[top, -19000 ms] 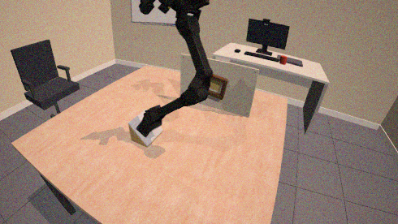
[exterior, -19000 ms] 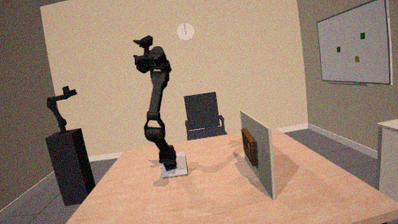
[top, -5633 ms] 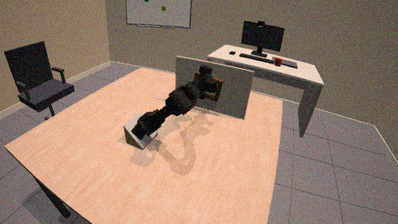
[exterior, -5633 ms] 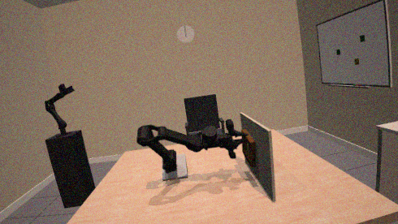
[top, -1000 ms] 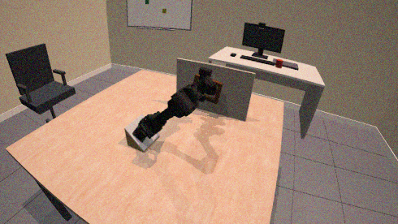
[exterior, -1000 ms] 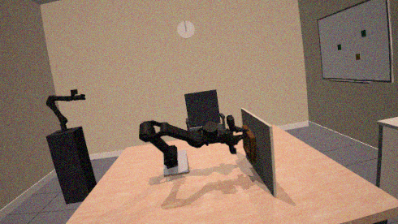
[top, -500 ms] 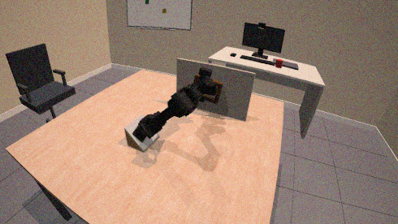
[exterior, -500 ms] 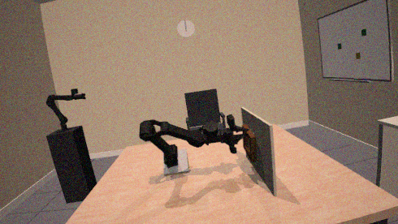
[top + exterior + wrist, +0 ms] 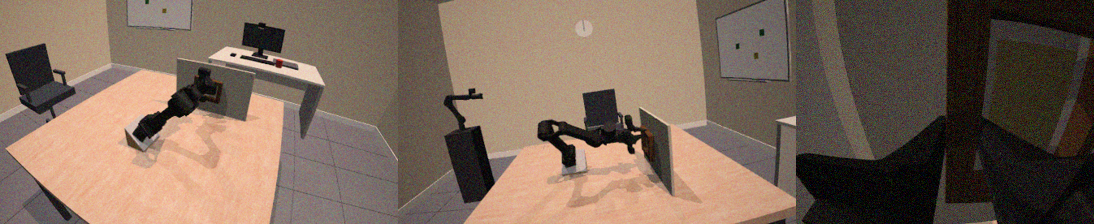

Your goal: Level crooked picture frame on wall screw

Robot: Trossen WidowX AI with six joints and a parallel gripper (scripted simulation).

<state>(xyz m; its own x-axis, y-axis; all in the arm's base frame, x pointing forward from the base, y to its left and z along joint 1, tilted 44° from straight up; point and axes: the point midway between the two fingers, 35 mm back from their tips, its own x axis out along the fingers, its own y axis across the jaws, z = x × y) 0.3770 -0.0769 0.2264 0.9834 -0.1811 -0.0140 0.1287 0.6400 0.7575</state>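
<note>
Now: the picture frame 6 cm below my gripper tip. From my gripper tip the other things lie so: wall panel: 6 cm below, 2 cm to the right, 2 cm ahead.
</note>
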